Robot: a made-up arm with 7 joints.
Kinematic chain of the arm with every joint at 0, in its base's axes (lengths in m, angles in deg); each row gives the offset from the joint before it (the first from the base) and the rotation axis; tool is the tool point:
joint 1: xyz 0 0 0.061 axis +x
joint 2: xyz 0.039 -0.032 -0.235 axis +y
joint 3: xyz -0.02 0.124 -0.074 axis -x
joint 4: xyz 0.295 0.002 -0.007 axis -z
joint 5: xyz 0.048 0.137 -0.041 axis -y
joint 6: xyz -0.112 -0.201 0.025 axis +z
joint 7: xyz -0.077 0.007 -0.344 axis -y
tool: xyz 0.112 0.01 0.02
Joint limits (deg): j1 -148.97..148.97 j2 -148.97..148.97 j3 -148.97..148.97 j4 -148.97..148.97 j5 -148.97..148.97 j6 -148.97..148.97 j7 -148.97..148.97
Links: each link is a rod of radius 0.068 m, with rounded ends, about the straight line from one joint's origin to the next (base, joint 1, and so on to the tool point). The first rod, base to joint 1, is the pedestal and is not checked.
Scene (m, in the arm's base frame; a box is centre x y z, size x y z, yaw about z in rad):
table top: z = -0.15
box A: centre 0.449 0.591 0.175 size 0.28 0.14 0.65 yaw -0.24
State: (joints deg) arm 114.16 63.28 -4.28 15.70 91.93 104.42 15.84
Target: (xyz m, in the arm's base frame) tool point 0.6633 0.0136 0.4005
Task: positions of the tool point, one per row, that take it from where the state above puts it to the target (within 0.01 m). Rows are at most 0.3 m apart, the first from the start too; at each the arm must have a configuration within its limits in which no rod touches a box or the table.
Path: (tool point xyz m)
1: 0.1401 0.6704 0.6193
2: 0.2297 0.4701 0.7742
3: 0.3236 0.2327 0.8301
4: 0.4475 0.2008 0.7597
5: 0.5518 0.1513 0.6610
6: 0.6266 0.0872 0.5387
7: 0.6633 0.0136 0.4005

